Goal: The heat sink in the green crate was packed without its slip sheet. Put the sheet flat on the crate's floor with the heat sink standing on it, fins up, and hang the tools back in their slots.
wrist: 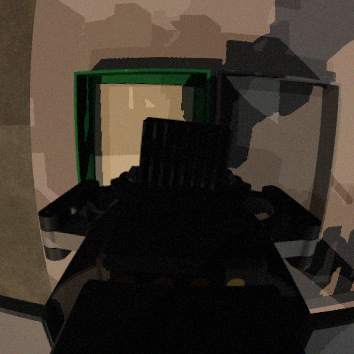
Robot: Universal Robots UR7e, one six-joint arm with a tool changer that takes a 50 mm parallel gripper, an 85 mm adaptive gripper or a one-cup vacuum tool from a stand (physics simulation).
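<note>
The green crate is left of centre in the wrist view. A pale tan sheet shows flat on its floor; its near part is hidden. My adaptive gripper is shut on the dark heat sink, one finger at each side. The heat sink's ridged fins show as upright dark stripes. In the view it overlaps the right part of the green crate and the wall toward the neighbouring crate. The gripper body hides the near side of the crate. The heat sink's underside and its exact height are hidden.
A grey crate stands close to the right of the green crate. A dark olive-brown strip runs along the left edge of the view. Dark shadows fall across the table and the grey crate.
</note>
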